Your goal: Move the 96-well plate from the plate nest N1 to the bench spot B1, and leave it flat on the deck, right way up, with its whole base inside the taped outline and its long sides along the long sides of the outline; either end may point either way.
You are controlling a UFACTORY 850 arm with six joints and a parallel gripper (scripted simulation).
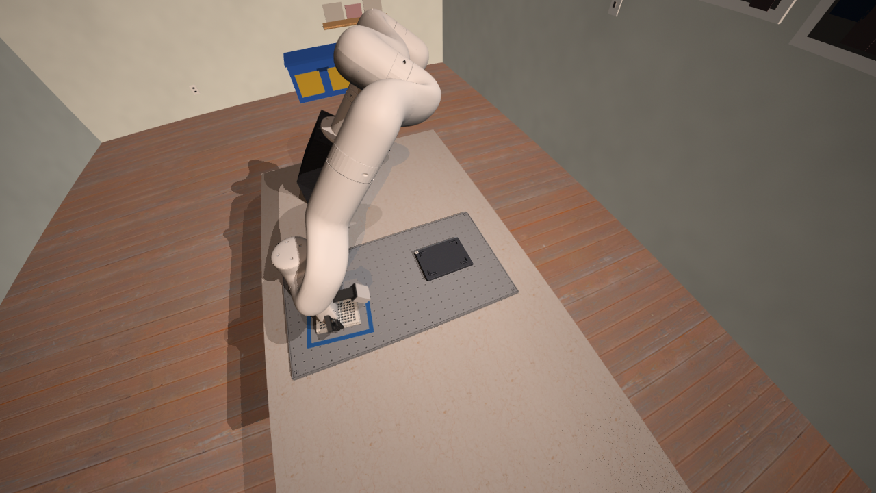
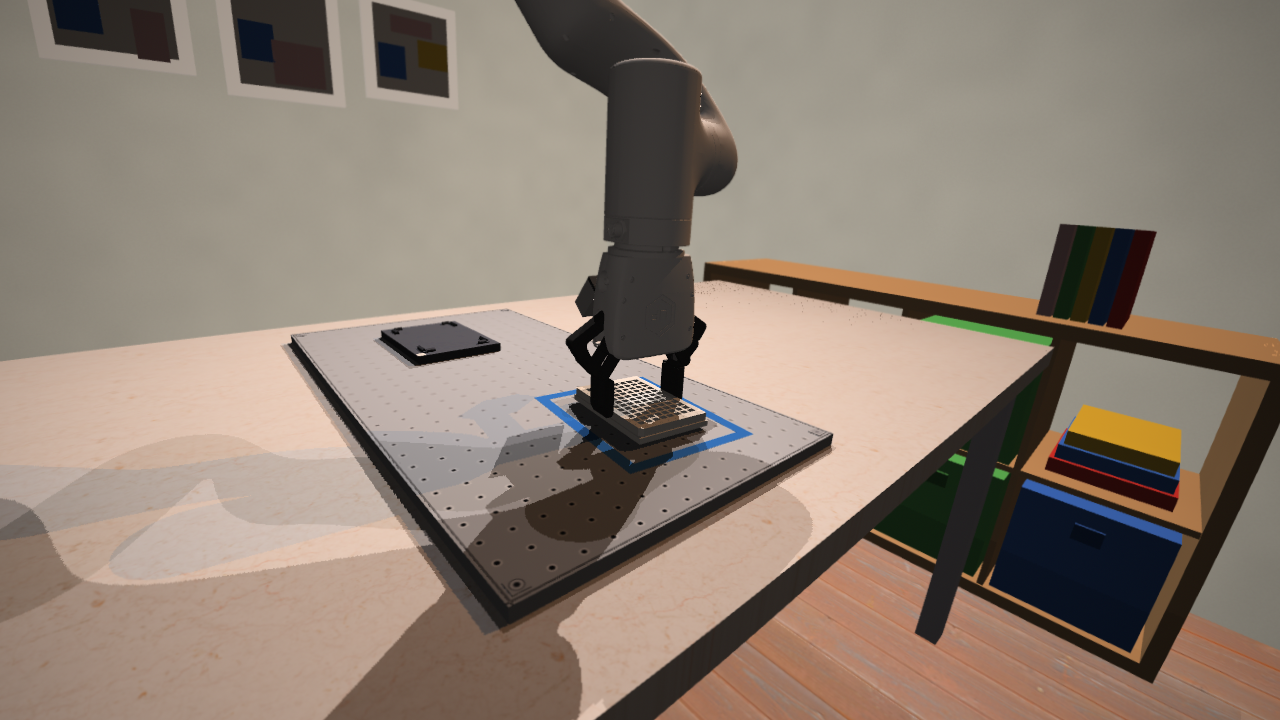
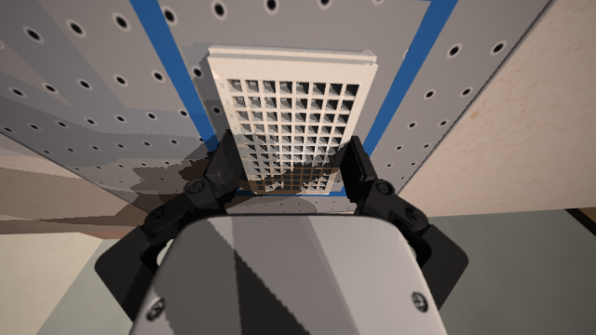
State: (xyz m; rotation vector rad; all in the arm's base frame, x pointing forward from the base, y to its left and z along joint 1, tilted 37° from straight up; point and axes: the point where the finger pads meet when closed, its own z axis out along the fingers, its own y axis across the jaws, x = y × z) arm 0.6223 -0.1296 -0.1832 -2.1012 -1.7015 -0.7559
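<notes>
Right now the white 96-well plate is 1 cm below my hand. Round my hand: black plate nest N1 (37 cm to the left, 6 cm behind, 2 cm below).
</notes>
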